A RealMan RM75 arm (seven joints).
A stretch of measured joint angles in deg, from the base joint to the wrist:
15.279 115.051 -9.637 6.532 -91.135 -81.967 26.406
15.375 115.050 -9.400 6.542 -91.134 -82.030 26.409
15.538 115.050 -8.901 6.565 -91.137 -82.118 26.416
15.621 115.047 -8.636 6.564 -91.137 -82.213 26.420
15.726 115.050 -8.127 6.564 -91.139 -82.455 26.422
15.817 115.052 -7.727 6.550 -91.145 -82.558 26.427
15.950 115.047 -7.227 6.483 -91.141 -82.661 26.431
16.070 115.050 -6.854 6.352 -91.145 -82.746 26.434
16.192 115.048 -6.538 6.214 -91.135 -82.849 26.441
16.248 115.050 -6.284 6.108 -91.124 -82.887 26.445
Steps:
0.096 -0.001 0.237 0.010 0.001 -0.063 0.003
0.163 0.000 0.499 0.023 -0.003 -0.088 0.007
0.083 -0.003 0.265 -0.001 0.000 -0.095 0.004
0.105 0.003 0.509 0.000 -0.002 -0.242 0.002
0.091 0.002 0.400 -0.014 -0.006 -0.103 0.005
0.133 -0.005 0.500 -0.067 0.004 -0.103 0.004
0.120 0.003 0.373 -0.131 -0.004 -0.085 0.003
0.122 -0.002 0.316 -0.138 0.010 -0.103 0.007
0.056 0.002 0.254 -0.106 0.011 -0.038 0.004

